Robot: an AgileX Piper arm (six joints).
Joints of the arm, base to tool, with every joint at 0 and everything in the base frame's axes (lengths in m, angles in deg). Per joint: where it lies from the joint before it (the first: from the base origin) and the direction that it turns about. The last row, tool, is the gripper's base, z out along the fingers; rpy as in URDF.
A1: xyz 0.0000 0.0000 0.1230 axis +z
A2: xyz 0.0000 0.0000 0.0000 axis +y
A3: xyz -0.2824 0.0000 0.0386 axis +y
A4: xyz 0.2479 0.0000 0.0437 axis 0.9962 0 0.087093
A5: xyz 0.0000 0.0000 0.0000 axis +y
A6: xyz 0.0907 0.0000 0.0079 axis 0.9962 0 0.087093
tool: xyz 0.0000 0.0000 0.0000 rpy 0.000 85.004 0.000
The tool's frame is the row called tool.
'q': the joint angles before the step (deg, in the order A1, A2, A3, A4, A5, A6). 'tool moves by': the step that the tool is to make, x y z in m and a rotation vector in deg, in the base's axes. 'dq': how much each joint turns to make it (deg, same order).
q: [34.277, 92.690, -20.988, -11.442, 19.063, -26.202]
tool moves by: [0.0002, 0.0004, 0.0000, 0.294, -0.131, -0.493]
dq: [0.005, 0.006, 0.000, 0.245, -0.266, 0.295]
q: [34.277, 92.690, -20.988, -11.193, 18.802, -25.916]
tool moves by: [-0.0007, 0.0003, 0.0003, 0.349, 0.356, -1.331]
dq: [0.014, -0.121, 0.001, 1.303, 0.229, 0.134]
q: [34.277, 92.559, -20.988, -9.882, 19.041, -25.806]
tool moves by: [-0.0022, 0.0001, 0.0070, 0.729, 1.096, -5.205]
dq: [0.001, -2.076, -0.444, 3.564, 3.133, 1.792]
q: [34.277, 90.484, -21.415, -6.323, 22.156, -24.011]
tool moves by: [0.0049, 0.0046, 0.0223, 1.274, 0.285, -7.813]
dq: [-0.006, -4.509, -3.441, 2.878, 7.671, 5.007]
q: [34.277, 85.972, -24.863, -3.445, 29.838, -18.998]
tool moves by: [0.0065, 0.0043, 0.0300, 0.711, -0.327, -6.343]
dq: [0.004, -4.760, -4.923, 0.601, 9.196, 5.583]
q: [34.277, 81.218, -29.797, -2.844, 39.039, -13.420]
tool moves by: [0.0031, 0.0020, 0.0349, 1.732, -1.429, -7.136]
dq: [0.003, -5.236, -5.014, 0.320, 8.312, 6.670]
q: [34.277, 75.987, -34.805, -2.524, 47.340, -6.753]
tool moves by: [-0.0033, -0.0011, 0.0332, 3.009, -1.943, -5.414]
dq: [-0.011, -5.419, -3.929, 0.986, 6.178, 4.750]
